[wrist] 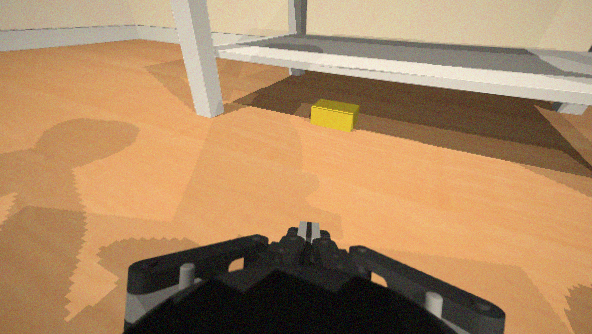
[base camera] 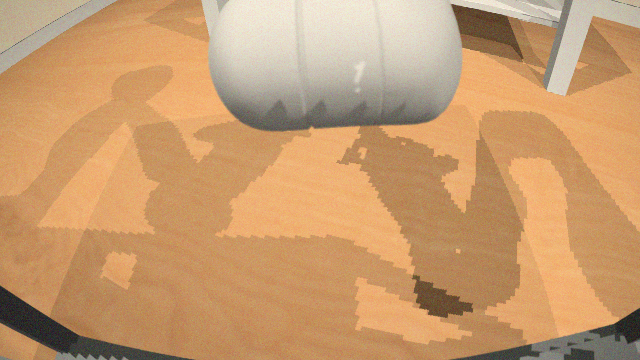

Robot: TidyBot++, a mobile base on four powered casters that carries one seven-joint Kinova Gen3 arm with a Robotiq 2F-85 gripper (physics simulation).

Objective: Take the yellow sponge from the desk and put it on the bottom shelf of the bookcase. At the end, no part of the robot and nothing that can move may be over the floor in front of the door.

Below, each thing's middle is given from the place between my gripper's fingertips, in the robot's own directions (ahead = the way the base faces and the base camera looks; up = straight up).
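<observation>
Yellow sponge (wrist: 341,116) in sight; relative to my hand it is 3 cm to the right of it, 9 cm below it and 45 cm ahead of it.
</observation>
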